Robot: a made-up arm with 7 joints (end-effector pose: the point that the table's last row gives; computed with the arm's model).
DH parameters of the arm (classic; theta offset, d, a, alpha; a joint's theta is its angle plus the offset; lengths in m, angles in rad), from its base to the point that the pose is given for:
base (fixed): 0 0 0 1.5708
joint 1: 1.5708 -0.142 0 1.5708
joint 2: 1.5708 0 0 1.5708
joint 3: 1.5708 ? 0 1.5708
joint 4: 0 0 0 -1.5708
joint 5: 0 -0.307 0 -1.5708
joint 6: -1.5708 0 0 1.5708
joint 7: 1.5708 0 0 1.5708
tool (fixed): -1.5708 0 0 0
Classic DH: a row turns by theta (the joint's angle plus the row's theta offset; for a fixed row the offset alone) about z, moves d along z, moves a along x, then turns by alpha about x.
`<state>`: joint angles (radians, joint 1 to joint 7).
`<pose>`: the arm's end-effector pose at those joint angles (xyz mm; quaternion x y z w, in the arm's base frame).
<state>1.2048 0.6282 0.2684 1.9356 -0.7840 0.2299 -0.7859</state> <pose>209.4 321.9 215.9 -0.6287 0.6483 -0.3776 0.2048</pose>
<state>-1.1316 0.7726 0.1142 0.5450 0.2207 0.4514 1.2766</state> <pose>-293.0 555.3 -312.4 -0.2282 0.3728 0.1892 0.8793</pose>
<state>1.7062 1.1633 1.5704 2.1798 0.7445 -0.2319 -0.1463</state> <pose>-175.9 366.1 -23.9 -0.3001 0.4668 -0.2349 0.7980</pose>
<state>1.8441 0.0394 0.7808 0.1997 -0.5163 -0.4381 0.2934</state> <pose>575.4 208.9 206.2 -0.0719 -0.9416 0.0129 0.3288</pose>
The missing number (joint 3, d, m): -0.311
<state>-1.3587 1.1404 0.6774 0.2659 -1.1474 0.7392 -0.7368</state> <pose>-189.5 714.9 -105.1 0.5910 0.4882 -0.6303 0.1229</pose>
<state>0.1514 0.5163 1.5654 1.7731 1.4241 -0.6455 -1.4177</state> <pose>11.9 526.6 -67.3 0.0855 0.3953 -0.8443 0.3515</pose>
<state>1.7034 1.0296 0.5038 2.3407 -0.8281 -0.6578 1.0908</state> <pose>-66.2 280.2 185.9 -0.9594 0.2306 0.1569 0.0418</pose>
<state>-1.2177 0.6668 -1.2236 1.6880 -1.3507 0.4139 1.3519</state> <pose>-333.3 86.9 -233.4 -0.4772 0.3394 -0.7799 0.2210</pose>
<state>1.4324 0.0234 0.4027 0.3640 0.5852 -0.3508 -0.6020</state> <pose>604.9 198.8 17.3 -0.1150 -0.6380 0.6112 0.4540</pose>
